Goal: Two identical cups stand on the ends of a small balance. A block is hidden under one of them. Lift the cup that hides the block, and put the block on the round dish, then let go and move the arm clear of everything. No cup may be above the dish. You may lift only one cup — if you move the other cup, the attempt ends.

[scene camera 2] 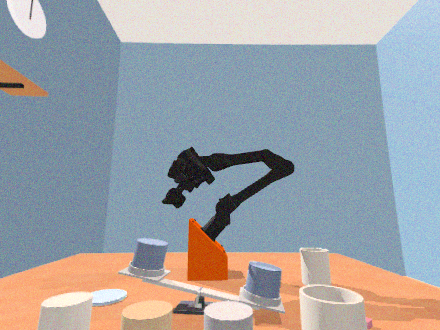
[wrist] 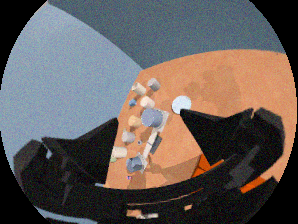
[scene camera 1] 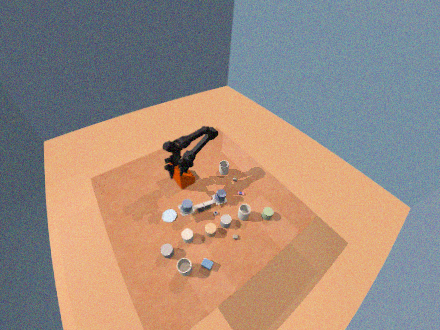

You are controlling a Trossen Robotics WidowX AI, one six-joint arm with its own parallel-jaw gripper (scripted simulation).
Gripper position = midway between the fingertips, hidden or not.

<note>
My gripper (scene camera 2: 168, 192) is open, holding nothing. Also in view: a blue-grey cup (scene camera 2: 149, 254), a blue-grey cup (scene camera 2: 264, 280), a white cup (scene camera 2: 315, 269) and a small balance (scene camera 2: 155, 277).
My gripper is seen too in the wrist view (wrist: 149, 116).
</note>
